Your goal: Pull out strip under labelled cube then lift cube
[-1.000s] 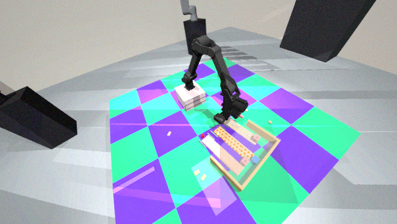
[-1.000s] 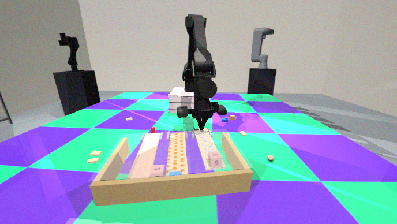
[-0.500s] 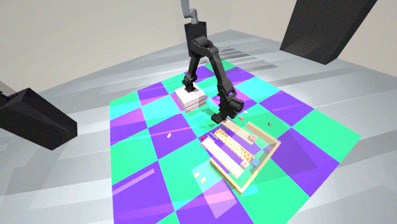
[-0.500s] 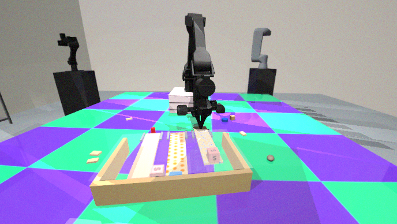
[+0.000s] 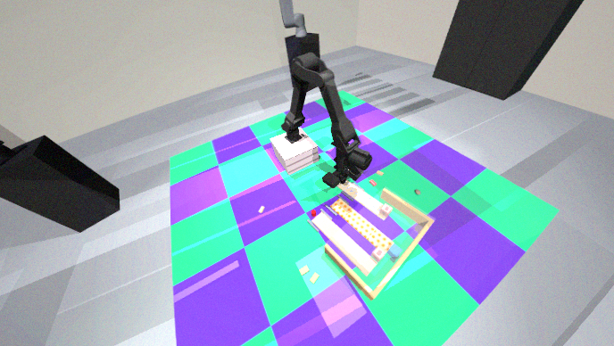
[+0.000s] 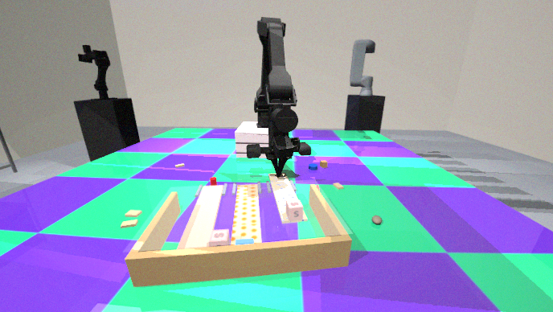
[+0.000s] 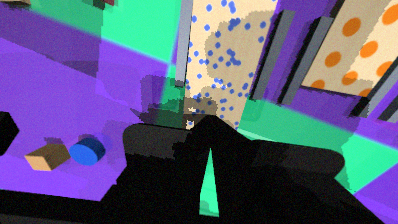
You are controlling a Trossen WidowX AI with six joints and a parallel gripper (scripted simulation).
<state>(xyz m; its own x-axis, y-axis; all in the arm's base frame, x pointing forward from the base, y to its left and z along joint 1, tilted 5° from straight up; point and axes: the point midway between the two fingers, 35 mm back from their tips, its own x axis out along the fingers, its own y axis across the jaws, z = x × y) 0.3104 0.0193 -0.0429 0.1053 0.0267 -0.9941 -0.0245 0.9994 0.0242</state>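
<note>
Right now the blue cylinder is 7 cm behind my gripper tip and 13 cm to the left of it.
</note>
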